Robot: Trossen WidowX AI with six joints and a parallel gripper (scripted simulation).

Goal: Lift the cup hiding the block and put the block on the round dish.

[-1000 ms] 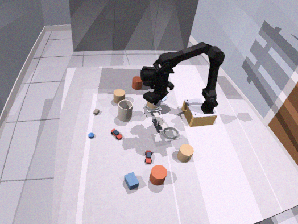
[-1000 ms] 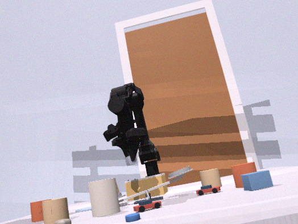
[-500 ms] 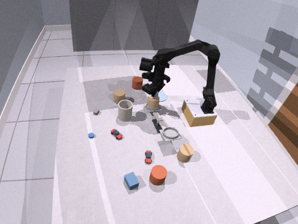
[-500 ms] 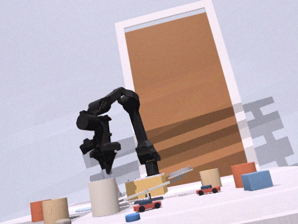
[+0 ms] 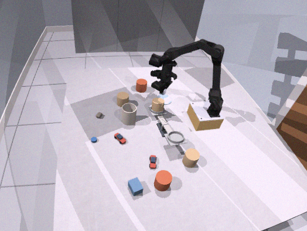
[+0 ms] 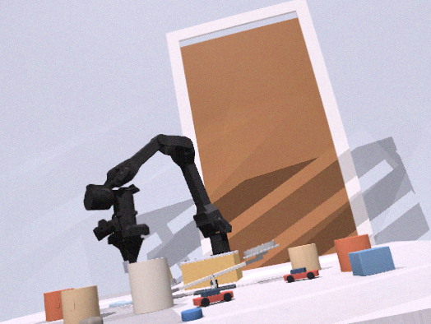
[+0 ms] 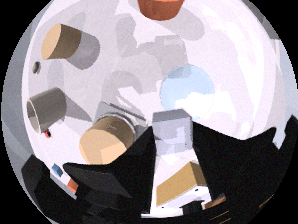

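My gripper tip is now 3 cm past the pale blue round dish, 4 cm to the left of it and 9 cm above it. Round my gripper tip: pale grey block: right at my gripper tip; then blue disc: 40 cm ahead, 27 cm to the left, 8 cm below; then cream cup: 21 cm ahead, 14 cm to the left, 5 cm below.
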